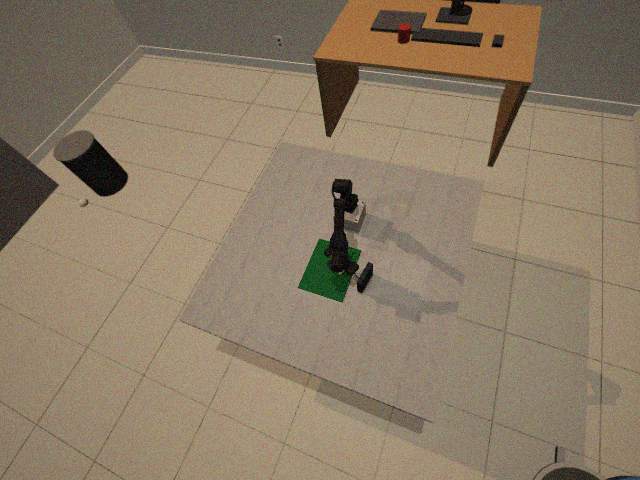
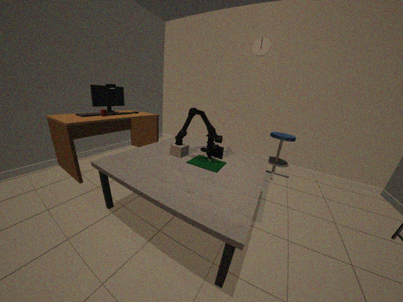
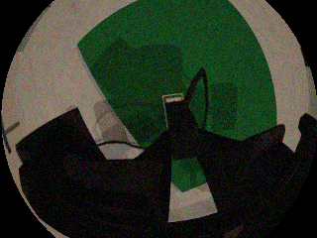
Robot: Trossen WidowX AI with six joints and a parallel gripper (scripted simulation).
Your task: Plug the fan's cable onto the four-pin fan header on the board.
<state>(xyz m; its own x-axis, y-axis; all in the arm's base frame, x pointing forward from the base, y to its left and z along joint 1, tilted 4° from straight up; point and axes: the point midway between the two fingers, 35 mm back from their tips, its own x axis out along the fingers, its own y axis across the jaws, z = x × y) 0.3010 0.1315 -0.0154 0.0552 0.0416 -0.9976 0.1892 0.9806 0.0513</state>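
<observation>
The dark fan plug lies 1 cm ahead of my gripper tip. Round my gripper tip: green board (3 cm ahead, 6 cm to the right, 5 cm below); black fan (12 cm to the left, 2 cm above); pale four-pin header (1 cm ahead, 4 cm below).
</observation>
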